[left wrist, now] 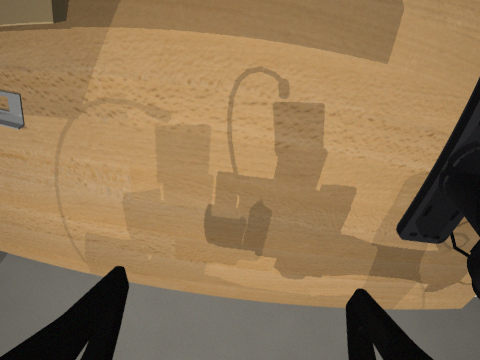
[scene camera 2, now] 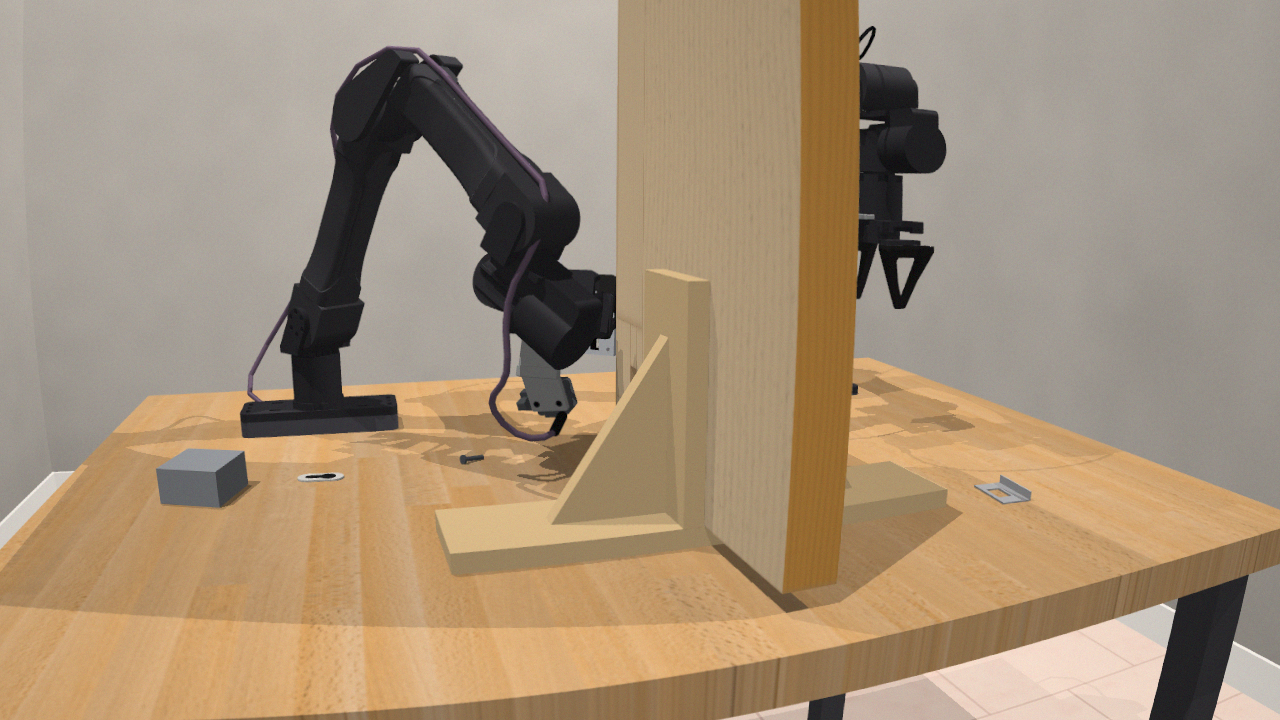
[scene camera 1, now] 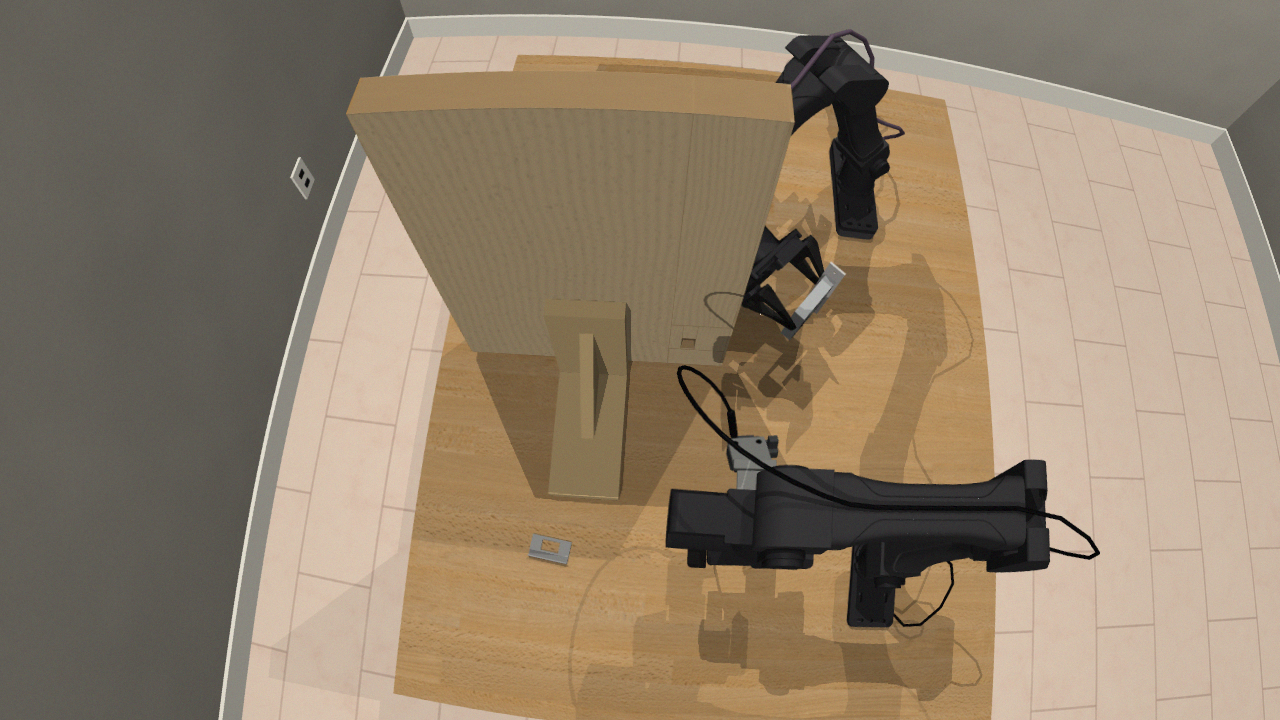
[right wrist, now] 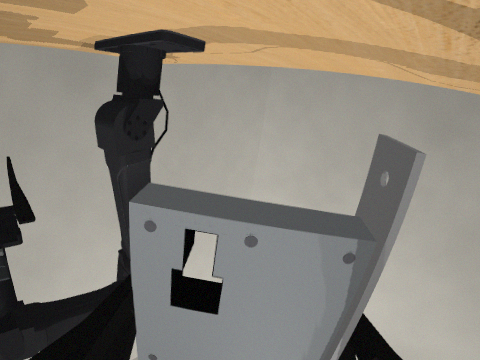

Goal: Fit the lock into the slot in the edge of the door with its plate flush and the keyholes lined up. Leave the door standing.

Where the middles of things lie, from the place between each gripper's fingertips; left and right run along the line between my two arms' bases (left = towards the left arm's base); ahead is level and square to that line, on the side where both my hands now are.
I see my right gripper right at the silver lock (scene camera 1: 826, 285). The rest, counted from my right hand: grey block (scene camera 2: 196, 477) 110 mm ahead, 430 mm to the right, 130 mm below; angled metal plate (scene camera 2: 1017, 493) 340 mm ahead, 330 mm to the left, 140 mm below.
My left gripper (scene camera 2: 876, 303) is now 90 mm past the silver lock, 330 mm to the left of it and 30 mm above it. Round my left hand: grey block (10 mm ahead, 760 mm to the right, 150 mm below); angled metal plate (250 mm ahead, 160 mm below).
